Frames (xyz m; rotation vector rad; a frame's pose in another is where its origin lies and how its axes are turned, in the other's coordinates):
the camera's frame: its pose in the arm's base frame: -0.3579 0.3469 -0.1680 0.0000 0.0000 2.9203
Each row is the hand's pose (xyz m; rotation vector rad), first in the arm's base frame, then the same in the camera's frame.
Working: the arm's base frame: its pose in the camera's frame: -0.4253 0.2599 0.1680 0.0000 0.0000 -2.9203

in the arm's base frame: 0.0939 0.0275 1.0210 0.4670 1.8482 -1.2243
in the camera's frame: -0.5109 0.2124 1.1890 -1.8753 0.2582 1.1815
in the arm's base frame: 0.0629 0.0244 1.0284 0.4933 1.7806 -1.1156
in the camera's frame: -0.4813 0.2223 1.1964 -1.8842 0.3033 1.3137
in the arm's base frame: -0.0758 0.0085 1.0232 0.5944 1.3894 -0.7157
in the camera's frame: -0.3495 0.2682 1.1912 -1.7553 0.5307 1.9179
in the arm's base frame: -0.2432 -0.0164 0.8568 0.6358 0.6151 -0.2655
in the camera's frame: -0.1916 0.3293 1.0248 -1.0146 0.8396 2.7894
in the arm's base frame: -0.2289 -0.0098 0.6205 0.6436 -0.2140 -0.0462
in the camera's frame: -0.2041 0.3197 0.7885 -0.2076 -0.9721 -2.8075
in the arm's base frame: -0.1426 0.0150 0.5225 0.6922 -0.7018 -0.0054
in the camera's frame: -0.2829 0.2766 0.6905 -0.8840 -1.0895 -2.5972
